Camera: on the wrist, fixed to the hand. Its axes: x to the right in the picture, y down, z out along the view.
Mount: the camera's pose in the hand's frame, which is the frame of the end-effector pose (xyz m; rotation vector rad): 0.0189 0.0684 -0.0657 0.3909 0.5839 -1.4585
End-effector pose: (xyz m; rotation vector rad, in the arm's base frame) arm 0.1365 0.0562 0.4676 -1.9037 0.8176 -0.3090
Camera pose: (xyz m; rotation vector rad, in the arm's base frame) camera 0.0874 -0.0209 0.4360 -1.6971 -0.4540 -1.7920
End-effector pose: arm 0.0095 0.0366 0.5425 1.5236 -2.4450 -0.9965
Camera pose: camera -0.0262 0.0093 0.6281 -2.9090 0.8240 -0.0446
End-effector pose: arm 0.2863 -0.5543 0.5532 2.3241 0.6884 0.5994
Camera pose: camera 0.2851 -0.5592 0.6498 1.2520 2.5323 0.3899
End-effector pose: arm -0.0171 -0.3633 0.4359 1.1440 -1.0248 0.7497
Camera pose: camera -0.0540 -0.2819 0.4730 1.4970 0.5494 0.0244
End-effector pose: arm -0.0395 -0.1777 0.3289 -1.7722 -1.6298 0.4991
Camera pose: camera 0.0571 -0.1731 0.3306 -0.1201 -1.7192 -0.3528
